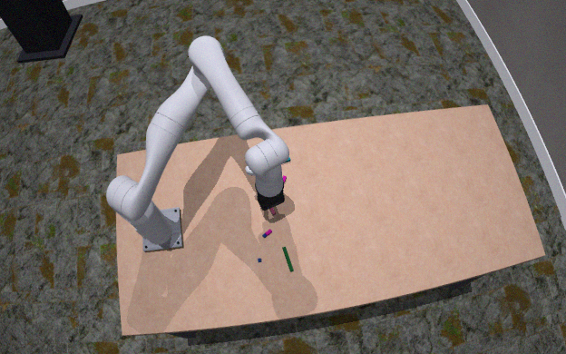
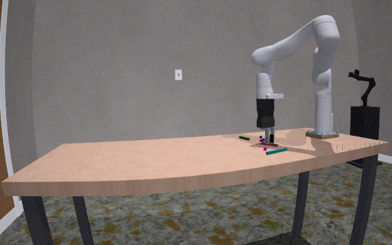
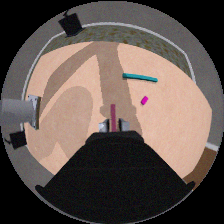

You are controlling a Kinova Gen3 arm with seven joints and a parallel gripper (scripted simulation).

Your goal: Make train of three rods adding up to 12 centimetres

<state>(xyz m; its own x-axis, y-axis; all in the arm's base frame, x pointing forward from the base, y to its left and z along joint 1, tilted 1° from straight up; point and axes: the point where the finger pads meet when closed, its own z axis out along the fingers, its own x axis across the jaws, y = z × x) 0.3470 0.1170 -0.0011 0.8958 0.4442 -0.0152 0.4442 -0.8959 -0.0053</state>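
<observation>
Right now the pink rod is 20 mm below my hand. Also, from my hand: turquoise rod: 140 mm to the left, 20 mm below, 20 mm ahead; then green rod: 190 mm to the right, 70 mm ahead, 20 mm below.
</observation>
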